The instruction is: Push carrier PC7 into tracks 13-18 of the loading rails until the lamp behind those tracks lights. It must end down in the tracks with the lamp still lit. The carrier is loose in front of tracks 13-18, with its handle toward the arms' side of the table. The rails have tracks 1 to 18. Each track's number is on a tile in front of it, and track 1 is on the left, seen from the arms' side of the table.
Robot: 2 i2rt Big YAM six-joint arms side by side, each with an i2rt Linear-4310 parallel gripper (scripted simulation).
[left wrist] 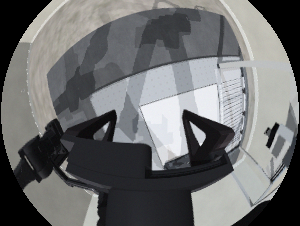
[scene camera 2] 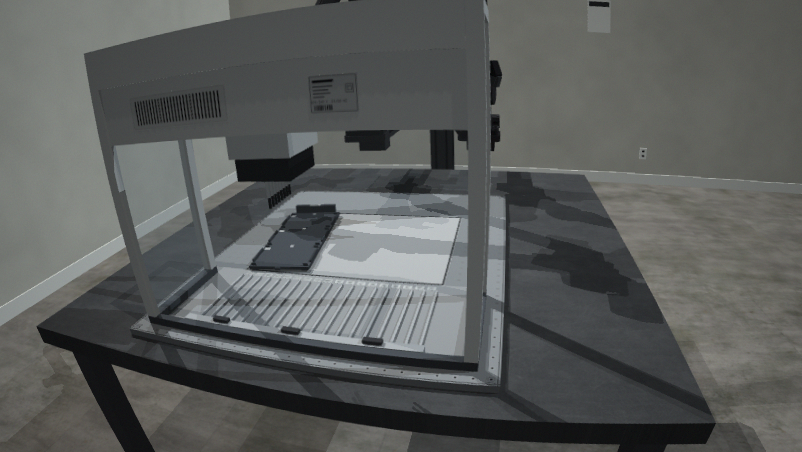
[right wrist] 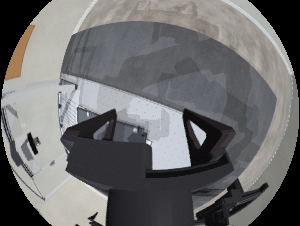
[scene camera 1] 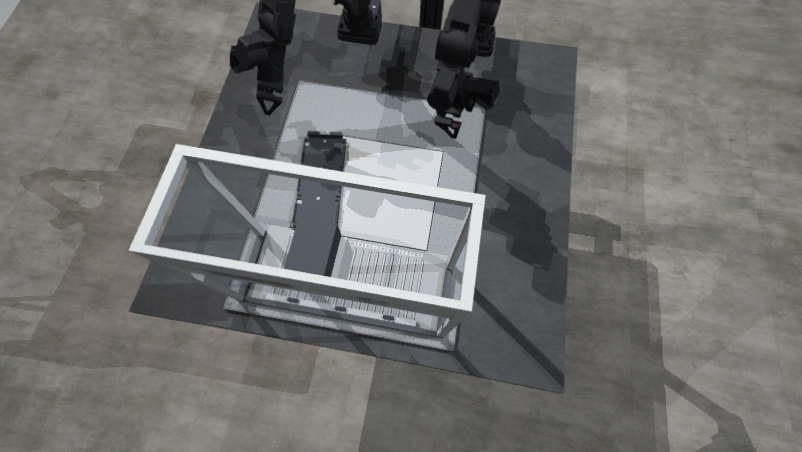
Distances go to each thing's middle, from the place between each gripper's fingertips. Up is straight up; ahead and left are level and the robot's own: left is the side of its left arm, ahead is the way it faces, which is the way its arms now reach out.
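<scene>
Carrier PC7 (scene camera 1: 317,201): 120 mm below my right hand (scene camera 1: 268,104), 180 mm ahead of it, 170 mm to the left of it. My left hand: 220 mm above the carrier PC7, 120 mm short of it, 400 mm to the left of it.
</scene>
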